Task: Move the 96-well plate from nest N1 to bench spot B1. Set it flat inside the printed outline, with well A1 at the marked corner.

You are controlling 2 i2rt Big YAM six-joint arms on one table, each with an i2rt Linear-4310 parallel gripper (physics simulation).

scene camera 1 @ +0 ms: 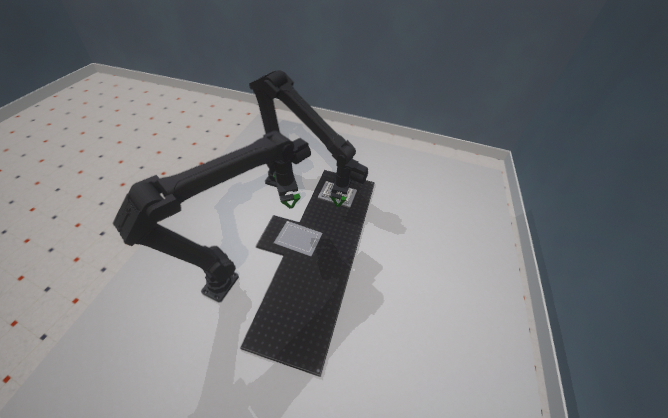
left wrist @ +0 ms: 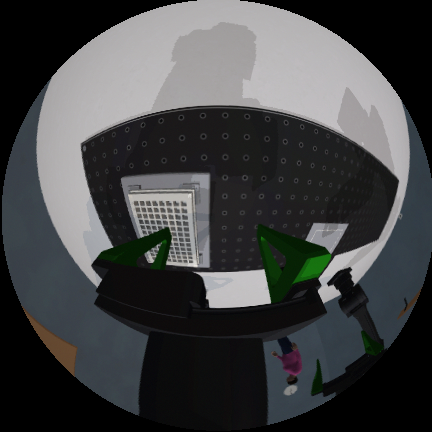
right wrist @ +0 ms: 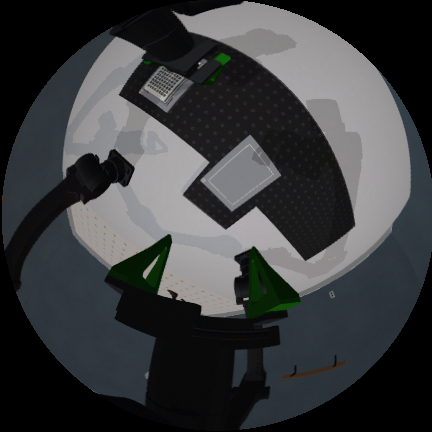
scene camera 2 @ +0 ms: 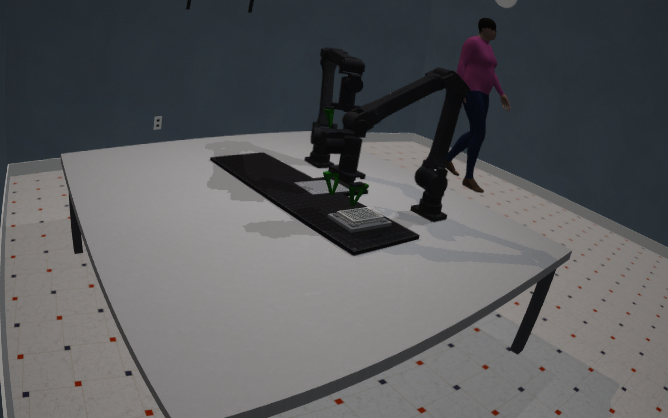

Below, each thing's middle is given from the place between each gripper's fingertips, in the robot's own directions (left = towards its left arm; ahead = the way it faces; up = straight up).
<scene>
The white well plate [left wrist: 153, 209] is 2 cm behind my left hand, 7 cm to the left of it and 3 cm below it.
Right now my right hand is 15 cm short of the white well plate, 28 cm to the right of it and 20 cm above it.
</scene>
